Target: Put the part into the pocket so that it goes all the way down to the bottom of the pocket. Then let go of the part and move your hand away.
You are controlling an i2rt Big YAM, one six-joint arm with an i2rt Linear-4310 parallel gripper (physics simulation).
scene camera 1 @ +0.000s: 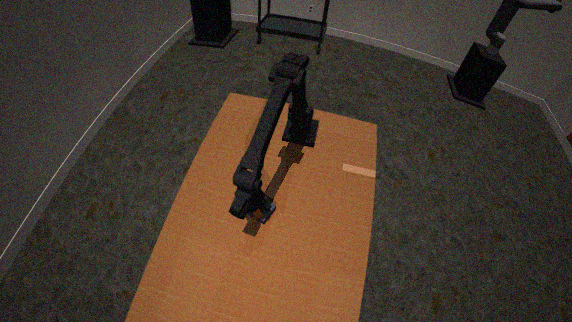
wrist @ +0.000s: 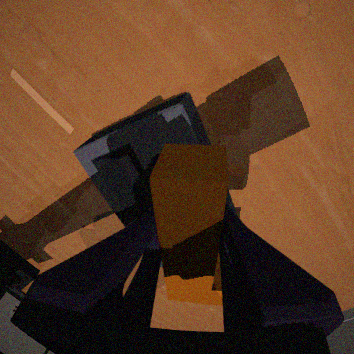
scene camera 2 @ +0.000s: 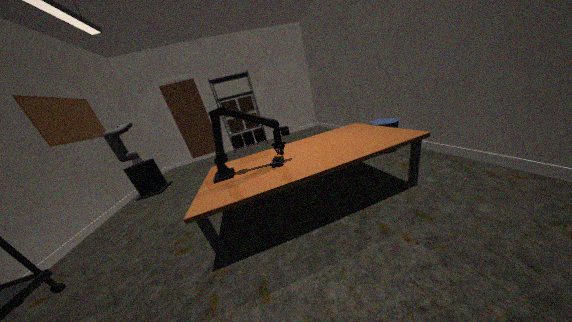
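Pixels of known places: gripper, fingertip midpoint: [scene camera 1: 254, 209] [wrist: 191, 211] [scene camera 2: 280, 154]; arm's base, link origin: [scene camera 1: 301, 129] [scene camera 2: 224, 173].
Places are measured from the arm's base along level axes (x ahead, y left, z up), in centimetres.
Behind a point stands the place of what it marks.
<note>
The part, an orange block [scene camera 1: 258, 214] {x 52.0, y -5.7, z 5.8 cm} [scene camera 2: 278, 157] {x 46.5, y -15.2, z 4.5 cm} [wrist: 190, 195] {x 51.7, y -6.2, z 6.0 cm}, is held upright between the fingers of my gripper [scene camera 1: 256, 206] {x 49.7, y -8.1, z 3.8 cm} [scene camera 2: 280, 151] {x 49.7, y -8.1, z 3.8 cm} [wrist: 191, 211] {x 49.7, y -8.1, z 3.8 cm}, which is shut on it. The pocket block [scene camera 1: 269, 213] {x 48.2, y -2.4, z 0.6 cm} [scene camera 2: 277, 162] {x 44.7, y -15.3, z 0.8 cm} [wrist: 100, 151] {x 45.8, y -2.3, z 0.8 cm} is dark blue-grey with a raised rim and sits on the table, turned at an angle in the wrist view. The part is low at the pocket block and covers its near right portion in the wrist view. The part's lower end and much of the pocket are hidden or in shadow, so I cannot tell whether the part is inside the pocket.
The wooden table [scene camera 1: 300, 270] {x 67.5, y 15.5, z -2.8 cm} [scene camera 2: 345, 147] {x 102.4, y -20.4, z -2.9 cm} carries the arm's base [scene camera 1: 300, 132] {x 4.1, y 0.4, z 2.3 cm} [scene camera 2: 223, 174] {x 0.5, y -5.5, z 1.3 cm} and a pale strip [scene camera 1: 359, 170] [wrist: 42, 101] off to one side. The arm's shadow crosses the table beside the pocket block. A cart and another robot on a pedestal stand on the floor away from the table.
</note>
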